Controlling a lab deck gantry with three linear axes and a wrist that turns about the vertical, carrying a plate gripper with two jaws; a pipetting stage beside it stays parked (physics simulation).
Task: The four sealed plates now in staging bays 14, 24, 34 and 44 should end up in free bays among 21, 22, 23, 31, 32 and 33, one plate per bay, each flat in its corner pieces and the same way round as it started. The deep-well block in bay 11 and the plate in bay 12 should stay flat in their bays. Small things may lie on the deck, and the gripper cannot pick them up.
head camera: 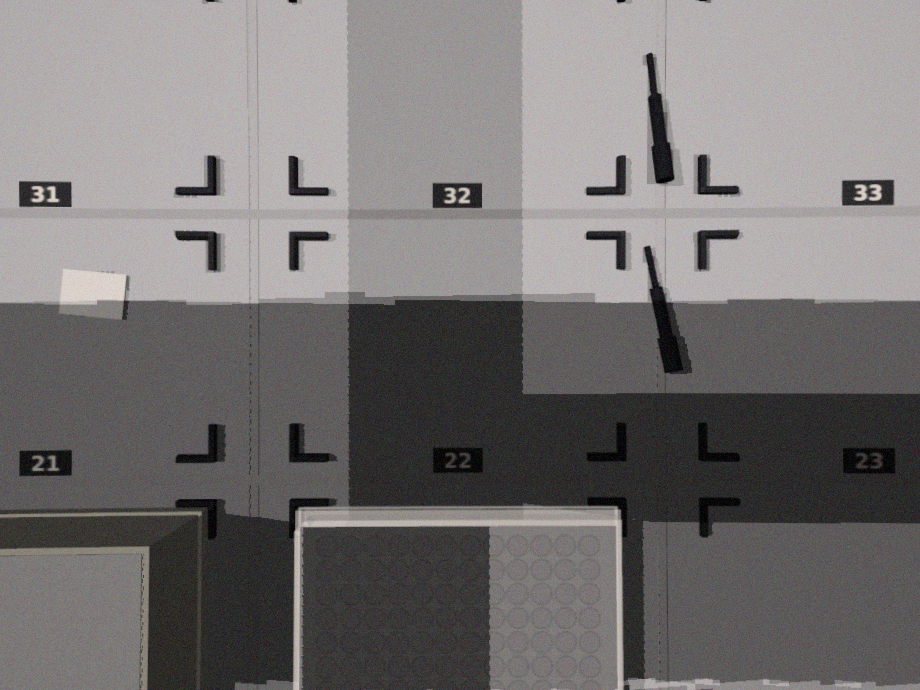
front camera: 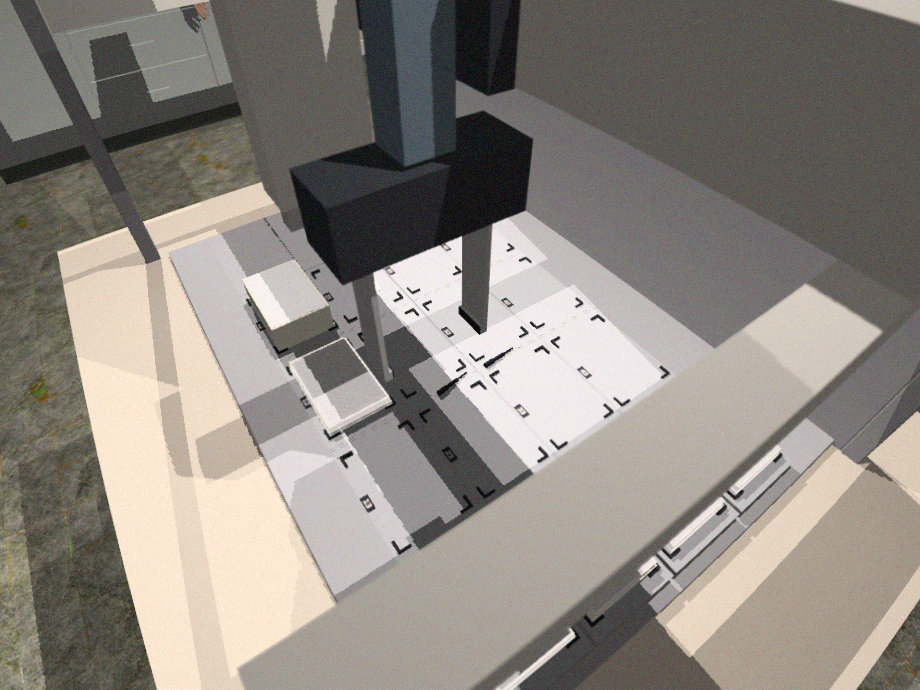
Labels:
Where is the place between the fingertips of the gripper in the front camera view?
428,344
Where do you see a dark slim tool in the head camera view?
668,346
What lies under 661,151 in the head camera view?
A dark slim tool.

